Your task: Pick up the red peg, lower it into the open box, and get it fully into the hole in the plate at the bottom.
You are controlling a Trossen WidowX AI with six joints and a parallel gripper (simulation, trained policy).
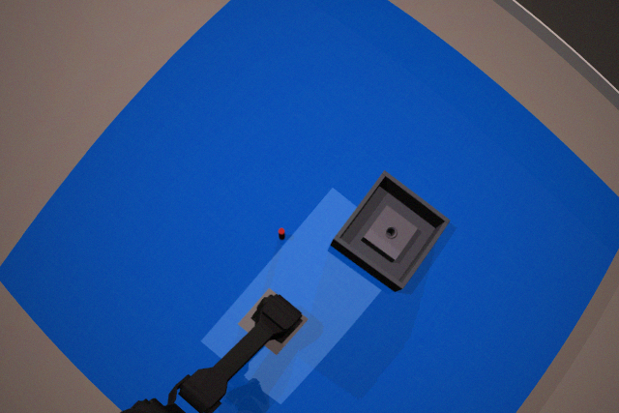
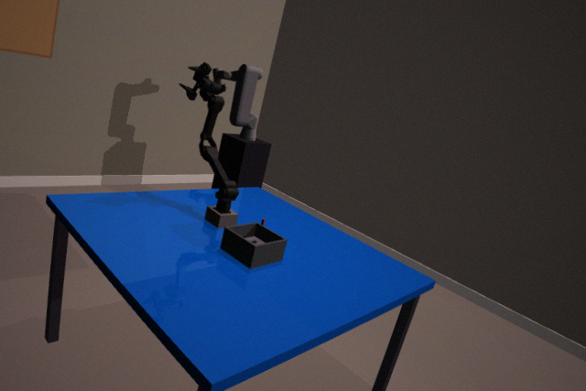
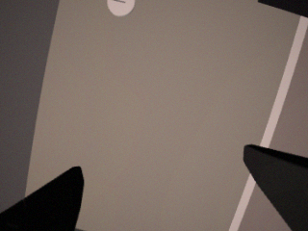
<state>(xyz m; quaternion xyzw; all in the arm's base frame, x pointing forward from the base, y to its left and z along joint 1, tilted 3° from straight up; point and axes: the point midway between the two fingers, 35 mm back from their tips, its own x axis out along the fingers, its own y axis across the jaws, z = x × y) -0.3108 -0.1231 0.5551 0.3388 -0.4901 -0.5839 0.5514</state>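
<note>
Right now the red peg is 600 mm below my gripper tip, 470 mm ahead of it and 260 mm to the left of it. The rest, counted from my gripper tip: box 610 mm below, 610 mm ahead, 60 mm to the left; then plate 610 mm ahead, 590 mm below, 60 mm to the left.
</note>
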